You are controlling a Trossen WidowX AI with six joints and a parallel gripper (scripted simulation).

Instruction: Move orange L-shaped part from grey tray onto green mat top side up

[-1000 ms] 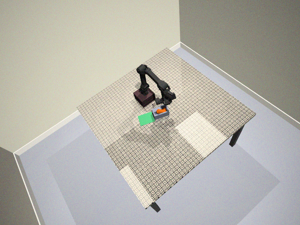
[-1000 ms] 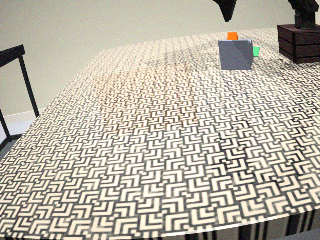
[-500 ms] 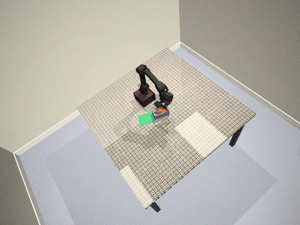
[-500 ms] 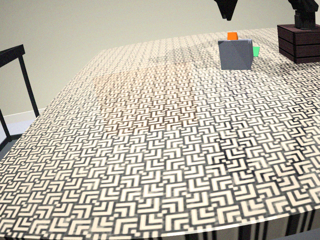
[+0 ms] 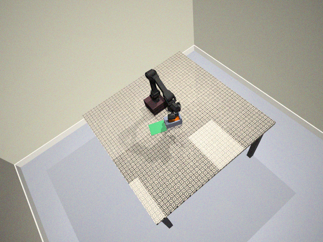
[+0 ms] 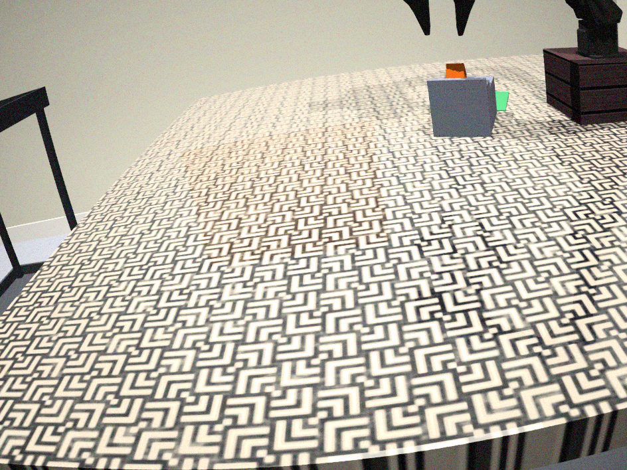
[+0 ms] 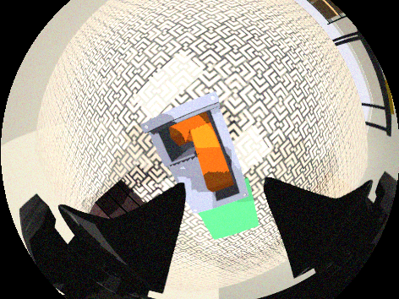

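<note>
My gripper tip is now 11 cm above the orange L-shaped part, 3 cm to the right of it and 1 cm past it. From my gripper tip the other things lie so: green mat 16 cm below, 13 cm to the right, 9 cm behind.
</note>
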